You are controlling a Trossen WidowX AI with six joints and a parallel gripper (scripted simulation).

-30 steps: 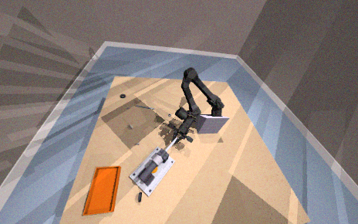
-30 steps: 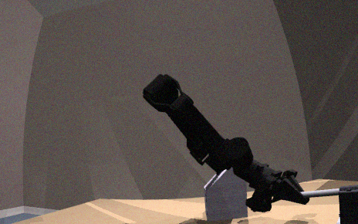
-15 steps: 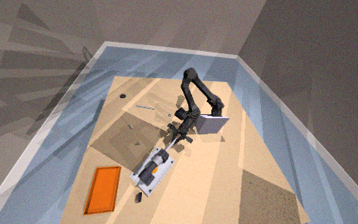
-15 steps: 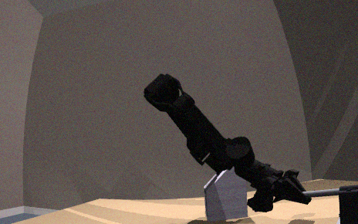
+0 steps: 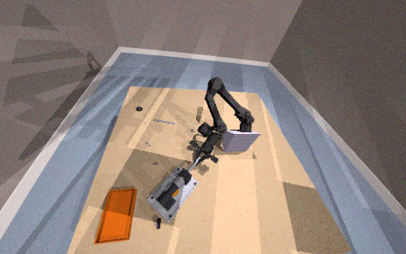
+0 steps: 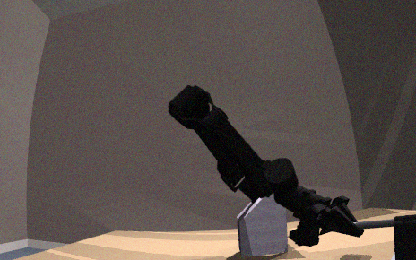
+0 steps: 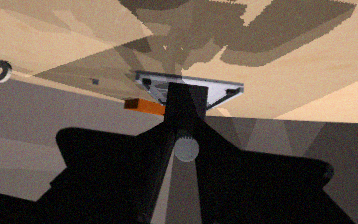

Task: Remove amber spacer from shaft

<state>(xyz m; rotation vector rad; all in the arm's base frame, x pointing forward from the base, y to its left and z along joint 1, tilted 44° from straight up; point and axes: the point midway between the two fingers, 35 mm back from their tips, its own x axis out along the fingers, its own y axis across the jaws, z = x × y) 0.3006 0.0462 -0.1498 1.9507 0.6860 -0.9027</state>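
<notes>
Right now the grey shaft is 40 mm to the left of my gripper tip, 40 mm ahead of it and 20 mm above it. Also, from my gripper tip: orange tray (360 mm ahead, 200 mm to the left, 50 mm below).
</notes>
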